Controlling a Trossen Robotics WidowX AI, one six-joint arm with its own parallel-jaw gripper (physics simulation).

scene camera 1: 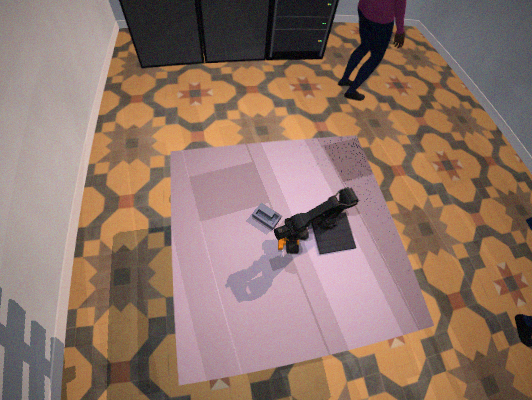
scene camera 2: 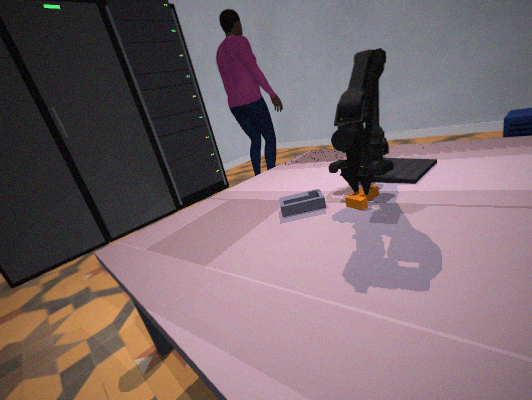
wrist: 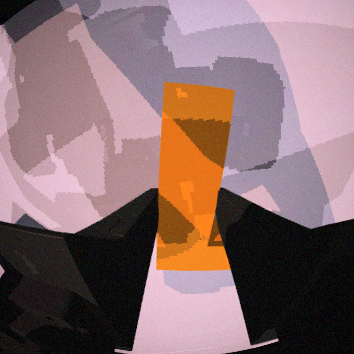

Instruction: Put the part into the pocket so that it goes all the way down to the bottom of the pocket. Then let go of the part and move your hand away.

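Frame: origin at the arm's base, x ahead, y left, z up, level; centimetres.
Seen in the pictures: gripper, fingertip midpoint: (scene camera 1: 288, 241) (scene camera 2: 361, 193) (wrist: 186, 195); arm's base, origin of the base link: (scene camera 1: 324, 224).
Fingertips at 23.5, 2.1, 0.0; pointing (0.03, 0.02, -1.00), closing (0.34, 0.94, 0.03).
Pixels of each thing's middle, then the offset from my fingertips to it, as dx, dy, dz. Level surfaces: height alone.
- orange L-shaped part, body centre: (wrist: 211, 189) (scene camera 2: 366, 197) (scene camera 1: 288, 244) +0.6, +1.4, -0.8
- grey block with the pocket, body centre: (scene camera 2: 301, 202) (scene camera 1: 266, 216) +5.7, -18.0, -0.5
- pink table top, its level: dz -2.3
The orange L-shaped part (scene camera 1: 281, 244) (scene camera 2: 356, 202) (wrist: 192, 150) is low at the table top, below the arm. My gripper (scene camera 2: 361, 193) (wrist: 186, 195) is shut on the part, with one dark finger against each long side near its footed end. In the wrist view the right finger covers most of the part's short foot. The grey block with the pocket (scene camera 1: 261, 221) (scene camera 2: 303, 206) lies apart from the part, to its upper left in scene camera 1 and to its left in scene camera 2. Its pocket is open at the top and shows no part in it.
The arm's black base plate (scene camera 1: 336, 240) (scene camera 2: 412, 171) lies on the pink table top (scene camera 1: 240, 345) (scene camera 2: 280, 310), right of the gripper. The arm's shadow falls across the table. A person (scene camera 1: 372, 40) (scene camera 2: 240, 75) stands beyond the table near dark server cabinets (scene camera 1: 235, 32) (scene camera 2: 60, 120).
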